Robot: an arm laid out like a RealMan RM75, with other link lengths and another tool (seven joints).
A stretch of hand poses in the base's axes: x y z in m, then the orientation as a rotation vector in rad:
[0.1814, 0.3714, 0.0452, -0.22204, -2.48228, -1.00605]
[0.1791, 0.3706, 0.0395, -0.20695, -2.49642, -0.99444]
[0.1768, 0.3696, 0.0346, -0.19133, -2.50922, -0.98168]
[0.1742, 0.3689, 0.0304, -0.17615, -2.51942, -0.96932]
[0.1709, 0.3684, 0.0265, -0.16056, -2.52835, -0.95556]
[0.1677, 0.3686, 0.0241, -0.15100, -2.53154, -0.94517]
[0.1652, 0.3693, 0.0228, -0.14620, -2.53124, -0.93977]
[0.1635, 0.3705, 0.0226, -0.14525, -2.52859, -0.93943]
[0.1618, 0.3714, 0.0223, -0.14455, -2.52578, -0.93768]
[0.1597, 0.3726, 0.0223, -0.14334, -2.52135, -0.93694]
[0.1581, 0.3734, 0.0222, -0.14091, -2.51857, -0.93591]
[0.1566, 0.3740, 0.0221, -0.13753, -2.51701, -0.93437]
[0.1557, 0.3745, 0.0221, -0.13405, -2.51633, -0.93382]
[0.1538, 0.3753, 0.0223, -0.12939, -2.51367, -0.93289]
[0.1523, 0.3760, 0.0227, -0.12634, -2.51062, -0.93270]
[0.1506, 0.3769, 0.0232, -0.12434, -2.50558, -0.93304]
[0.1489, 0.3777, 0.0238, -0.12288, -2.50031, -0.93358]
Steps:
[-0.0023, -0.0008, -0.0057, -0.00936, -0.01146, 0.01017]
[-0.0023, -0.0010, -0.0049, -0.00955, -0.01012, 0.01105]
[-0.0026, -0.0007, -0.0042, -0.00854, -0.00800, 0.01117]
[-0.0033, -0.0005, -0.0039, -0.00898, -0.00663, 0.01204]
[-0.0032, 0.0002, -0.0024, -0.00608, -0.00148, 0.00840]
[-0.0025, 0.0007, -0.0013, -0.00262, 0.00099, 0.00471]
[-0.0017, 0.0012, -0.0002, 0.00069, 0.00229, 0.00136]
[-0.0017, 0.0009, -0.0003, -0.00021, 0.00292, 0.00159]
[-0.0021, 0.0012, 0.0000, 0.00099, 0.00395, 0.00206]
[-0.0016, 0.0008, -0.0001, 0.00053, 0.00231, 0.00257]
[-0.0015, 0.0006, -0.0001, 0.00001, 0.00118, 0.00306]
[-0.0009, 0.0005, 0.0000, 0.00041, 0.00006, 0.00266]
[-0.0019, 0.0008, 0.0002, 0.00093, 0.00171, 0.00403]
[-0.0015, 0.0007, 0.0004, 0.00125, 0.00216, 0.00284]
[-0.0017, 0.0009, 0.0005, 0.00198, 0.00400, 0.00246]
[-0.0017, 0.0008, 0.0006, 0.00209, 0.00425, 0.00210]

